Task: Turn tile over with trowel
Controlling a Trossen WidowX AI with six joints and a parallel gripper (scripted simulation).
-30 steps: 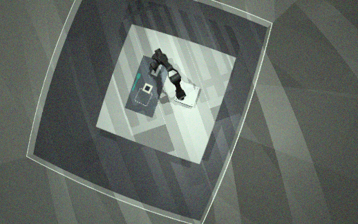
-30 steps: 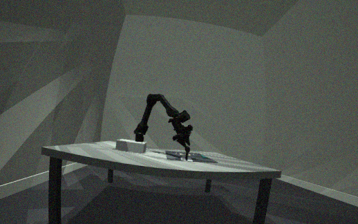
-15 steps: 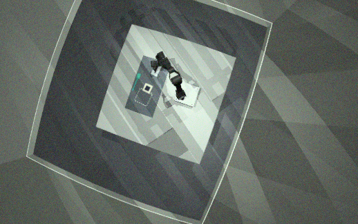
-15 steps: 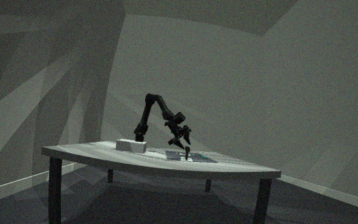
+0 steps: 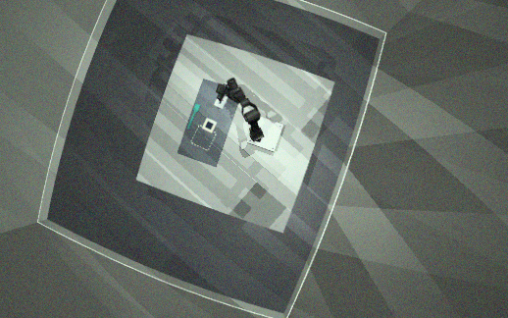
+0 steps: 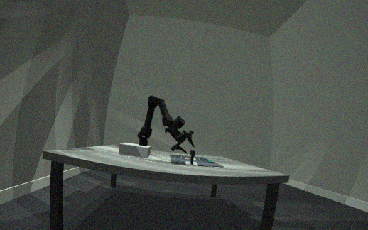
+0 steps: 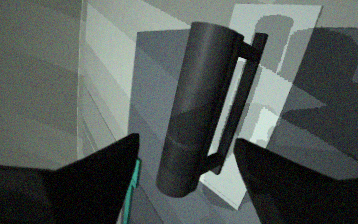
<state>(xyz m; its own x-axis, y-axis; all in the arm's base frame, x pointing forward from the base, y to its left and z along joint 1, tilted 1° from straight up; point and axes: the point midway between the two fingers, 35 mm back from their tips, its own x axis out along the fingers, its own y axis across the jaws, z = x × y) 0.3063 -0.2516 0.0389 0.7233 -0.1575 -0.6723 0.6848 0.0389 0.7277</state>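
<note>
My gripper tip is 10 mm short of the trowel, 10 mm to the right of it and 50 mm above it. The rest, counted from my gripper tip: tile: 60 mm ahead, 250 mm to the left, 80 mm below; then teal elongated object: 200 mm ahead, 190 mm to the left, 90 mm below.
</note>
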